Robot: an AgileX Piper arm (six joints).
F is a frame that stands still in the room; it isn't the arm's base.
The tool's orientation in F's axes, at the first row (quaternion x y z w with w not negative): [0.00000 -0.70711 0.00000 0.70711]
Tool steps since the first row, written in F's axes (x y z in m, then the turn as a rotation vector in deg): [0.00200 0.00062 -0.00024 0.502 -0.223 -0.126]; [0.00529 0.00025 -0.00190 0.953 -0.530 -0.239]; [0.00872 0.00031 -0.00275 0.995 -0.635 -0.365]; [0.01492 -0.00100 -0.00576 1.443 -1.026 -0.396]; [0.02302 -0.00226 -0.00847 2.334 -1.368 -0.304]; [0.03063 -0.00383 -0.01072 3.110 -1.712 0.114]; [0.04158 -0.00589 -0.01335 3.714 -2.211 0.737]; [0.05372 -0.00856 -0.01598 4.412 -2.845 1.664]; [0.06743 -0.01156 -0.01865 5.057 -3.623 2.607]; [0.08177 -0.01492 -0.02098 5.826 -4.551 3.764]
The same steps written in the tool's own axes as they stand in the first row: [-0.00024 0.00062 -0.00200 -0.126 -0.223 -0.502]; [-0.00190 0.00025 -0.00529 -0.239 -0.530 -0.953]; [-0.00275 0.00031 -0.00872 -0.365 -0.635 -0.995]; [-0.00576 -0.00100 -0.01492 -0.396 -1.026 -1.443]; [-0.00847 -0.00226 -0.02302 -0.304 -1.368 -2.334]; [-0.01072 -0.00383 -0.03063 0.114 -1.712 -3.110]; [-0.01335 -0.00589 -0.04158 0.737 -2.211 -3.714]; [-0.01598 -0.00856 -0.05372 1.664 -2.845 -4.412]; [-0.01865 -0.01156 -0.06743 2.607 -3.623 -5.057]; [-0.02098 -0.01492 -0.08177 3.764 -4.551 -5.826]
